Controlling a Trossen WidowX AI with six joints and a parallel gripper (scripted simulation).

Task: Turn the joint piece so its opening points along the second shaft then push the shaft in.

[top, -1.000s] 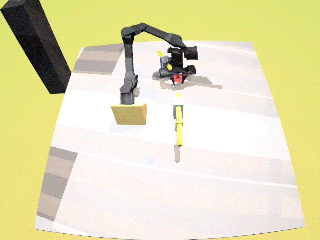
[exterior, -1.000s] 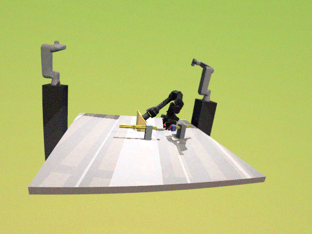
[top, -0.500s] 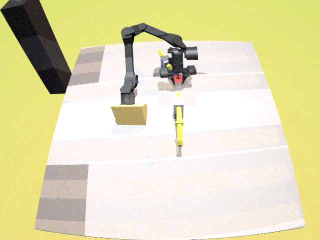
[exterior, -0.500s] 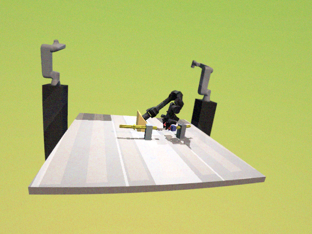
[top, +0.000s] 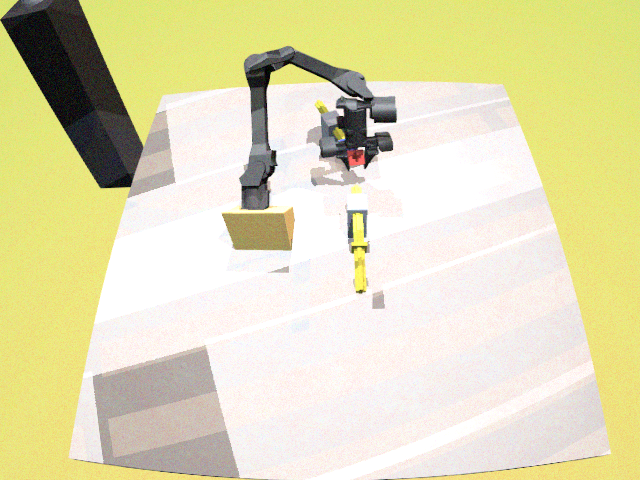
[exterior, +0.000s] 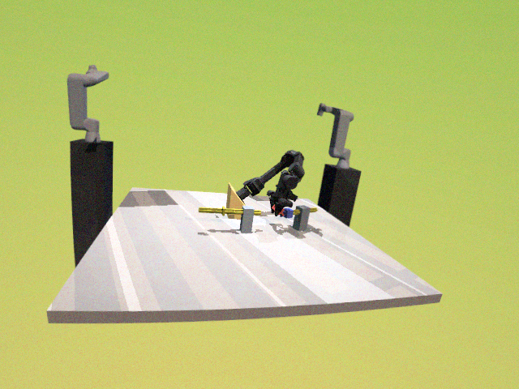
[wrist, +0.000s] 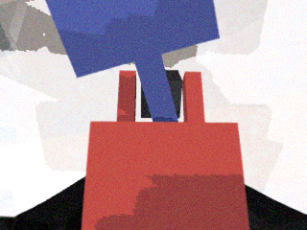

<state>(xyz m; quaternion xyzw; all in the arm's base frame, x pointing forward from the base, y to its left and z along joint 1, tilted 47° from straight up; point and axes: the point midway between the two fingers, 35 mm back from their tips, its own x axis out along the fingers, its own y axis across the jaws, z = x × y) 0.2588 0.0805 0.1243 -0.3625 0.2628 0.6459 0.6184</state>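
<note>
Now: gripper tip 3 cm below the red square joint piece and 2 cm to the right of it.
</note>
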